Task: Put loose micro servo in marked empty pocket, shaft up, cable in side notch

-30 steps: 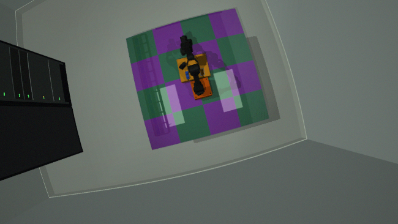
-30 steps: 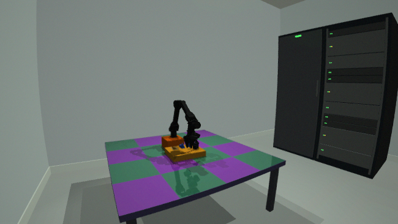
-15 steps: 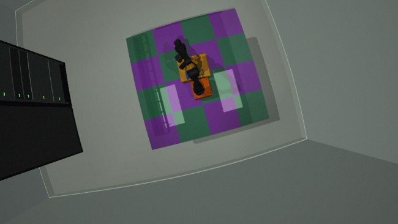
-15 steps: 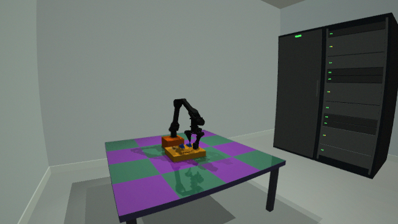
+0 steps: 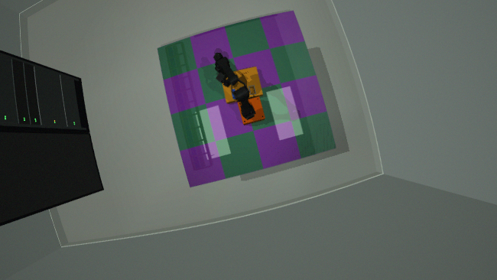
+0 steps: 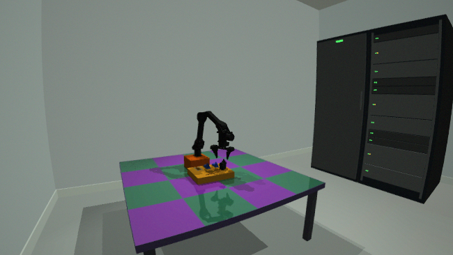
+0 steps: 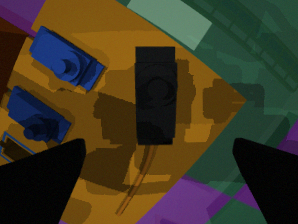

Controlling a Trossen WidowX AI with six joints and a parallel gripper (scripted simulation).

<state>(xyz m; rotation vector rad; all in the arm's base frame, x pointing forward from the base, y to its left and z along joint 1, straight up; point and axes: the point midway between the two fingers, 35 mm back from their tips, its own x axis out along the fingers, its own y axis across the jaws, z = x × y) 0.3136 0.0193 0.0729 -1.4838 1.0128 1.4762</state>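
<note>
The deck lies 20 mm behind my gripper tip, 80 mm to the right of it and 110 mm below it.
</note>
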